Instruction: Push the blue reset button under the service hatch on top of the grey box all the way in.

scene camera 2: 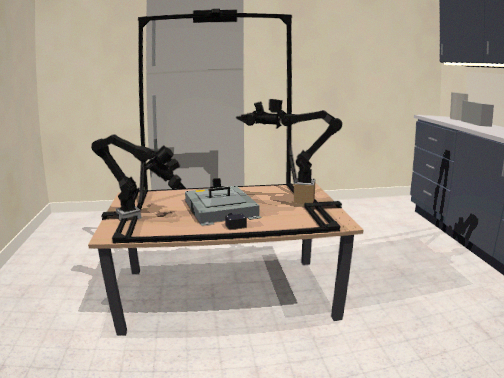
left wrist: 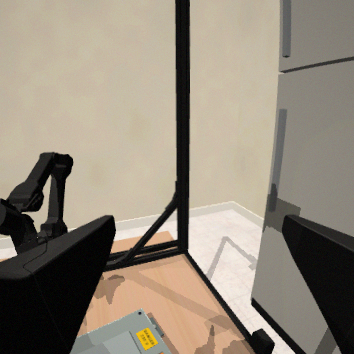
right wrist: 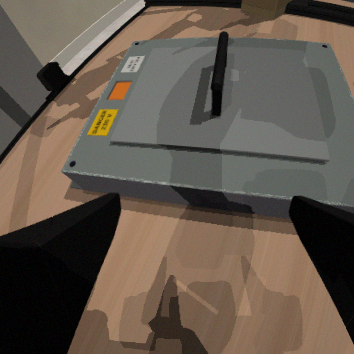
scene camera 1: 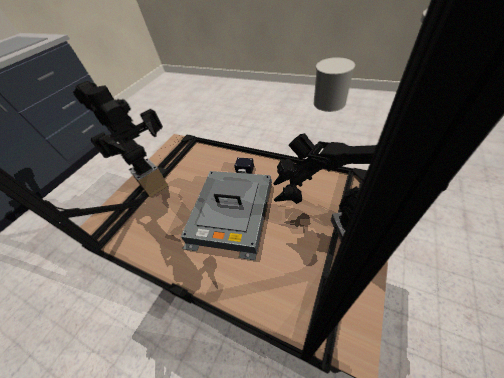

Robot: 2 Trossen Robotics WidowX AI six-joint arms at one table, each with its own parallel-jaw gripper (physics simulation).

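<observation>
The grey box point(scene camera 1: 263, 200) point(scene camera 2: 228, 213) point(left wrist: 127, 322) point(right wrist: 125, 162) lies flat on the table. Its service hatch point(scene camera 1: 240, 220) point(right wrist: 275, 125) is a closed lid with an upright black handle point(scene camera 1: 228, 195) point(scene camera 2: 219, 188) point(right wrist: 220, 70). The blue reset button does not show; the closed hatch hides the place under it. My right gripper point(scene camera 1: 276, 191) point(right wrist: 206, 203) is open and empty, beside the box's right edge in scene camera 1, with its fingers toward the box. My left gripper point(scene camera 1: 136, 145) point(scene camera 2: 238, 118) point(left wrist: 199, 223) is open and empty, high above the table.
A small dark block point(scene camera 1: 245, 163) point(scene camera 2: 236, 220) sits on the table point(scene camera 1: 250, 300) point(scene camera 2: 165, 227) just behind the box in scene camera 1. Black frame rails point(scene camera 2: 210, 236) edge the table. The left arm stands on a brown block point(scene camera 1: 154, 185) point(scene camera 2: 304, 194).
</observation>
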